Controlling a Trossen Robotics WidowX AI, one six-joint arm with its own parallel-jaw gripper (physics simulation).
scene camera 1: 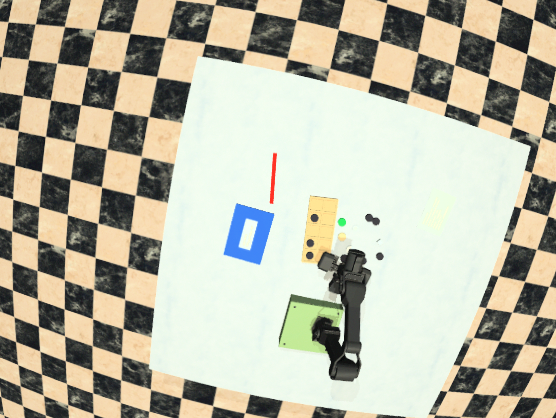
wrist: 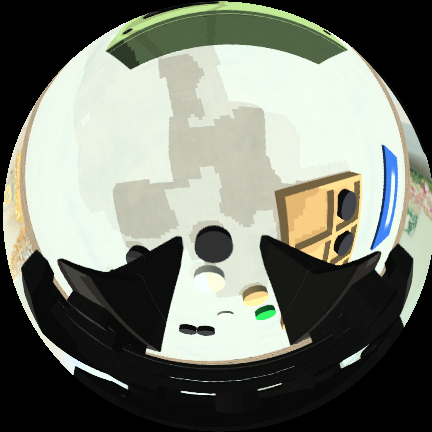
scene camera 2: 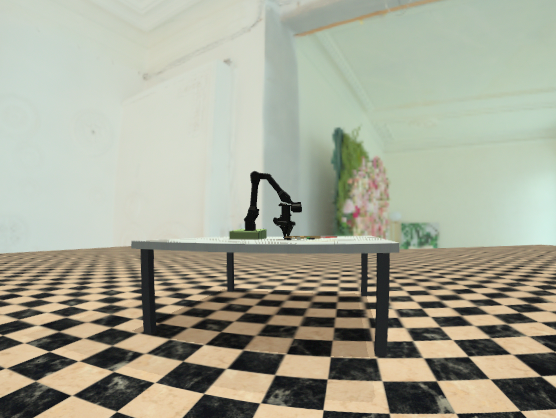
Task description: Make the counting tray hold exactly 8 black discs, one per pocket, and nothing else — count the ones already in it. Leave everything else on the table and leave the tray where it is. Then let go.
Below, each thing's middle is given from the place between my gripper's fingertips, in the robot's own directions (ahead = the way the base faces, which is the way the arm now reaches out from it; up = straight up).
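Tan counting tray (scene camera 1: 322, 231): my hand 7 cm short of it, 12 cm to the right of it, 1 cm above it.
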